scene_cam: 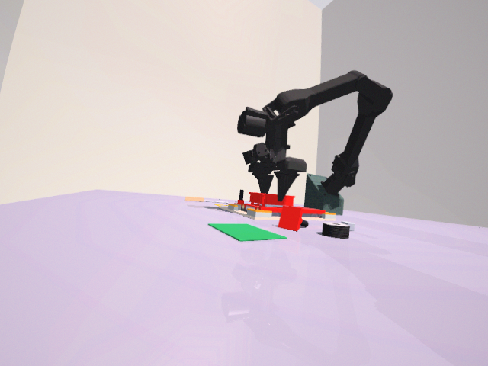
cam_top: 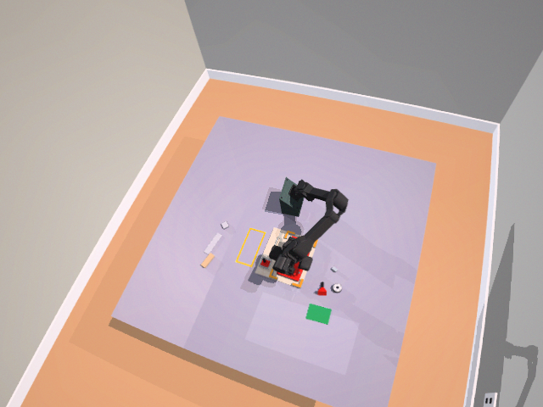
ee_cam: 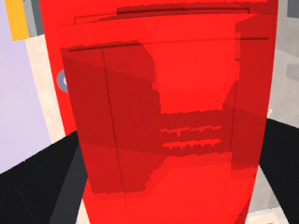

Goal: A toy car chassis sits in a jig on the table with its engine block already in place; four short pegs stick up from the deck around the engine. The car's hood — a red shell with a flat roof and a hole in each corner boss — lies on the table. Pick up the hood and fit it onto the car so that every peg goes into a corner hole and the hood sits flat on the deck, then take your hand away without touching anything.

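Right now my gripper tip is 10 mm below the red hood. Also, from my gripper tip: black wheel 230 mm to the left, 30 mm below, 20 mm ahead; green flat pad 190 mm to the left, 160 mm ahead, 40 mm below; grey engine block 20 mm below, 10 mm to the left.
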